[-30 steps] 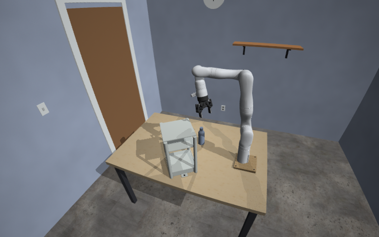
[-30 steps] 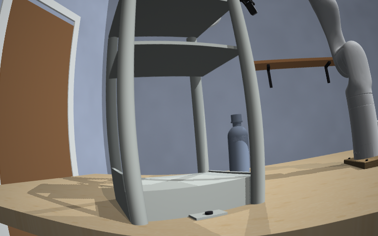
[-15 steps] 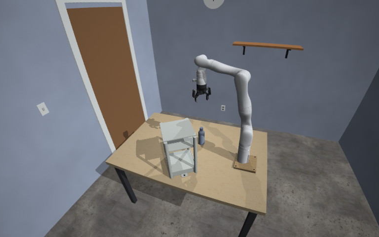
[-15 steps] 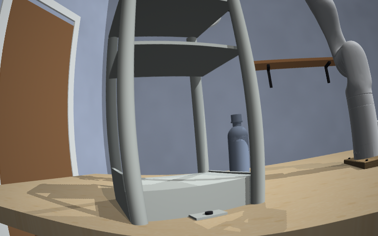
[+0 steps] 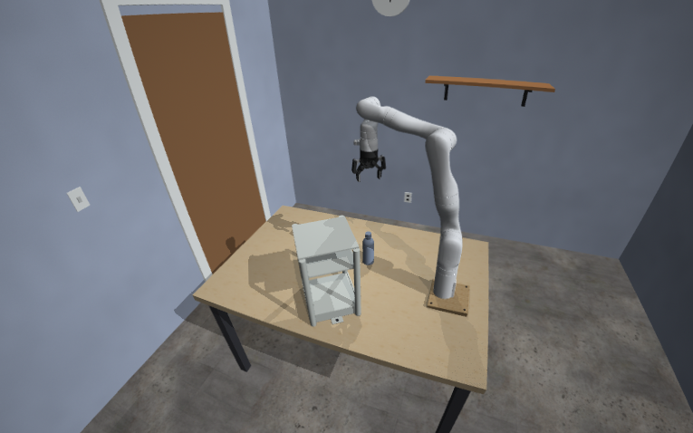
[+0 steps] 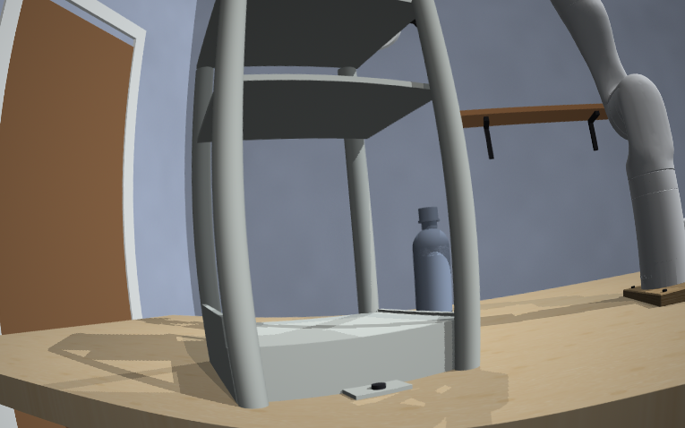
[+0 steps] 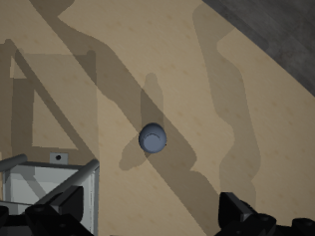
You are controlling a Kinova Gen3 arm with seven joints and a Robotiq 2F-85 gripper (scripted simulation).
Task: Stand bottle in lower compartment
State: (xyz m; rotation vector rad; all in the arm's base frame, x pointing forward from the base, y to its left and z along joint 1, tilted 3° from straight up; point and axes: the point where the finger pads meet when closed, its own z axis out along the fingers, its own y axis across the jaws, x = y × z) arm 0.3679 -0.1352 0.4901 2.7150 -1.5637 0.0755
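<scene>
Now: hand 370 mm above the blue-grey bottle. Round my hand: grey shelving unit (300 mm to the left, 300 mm below, 120 mm ahead).
</scene>
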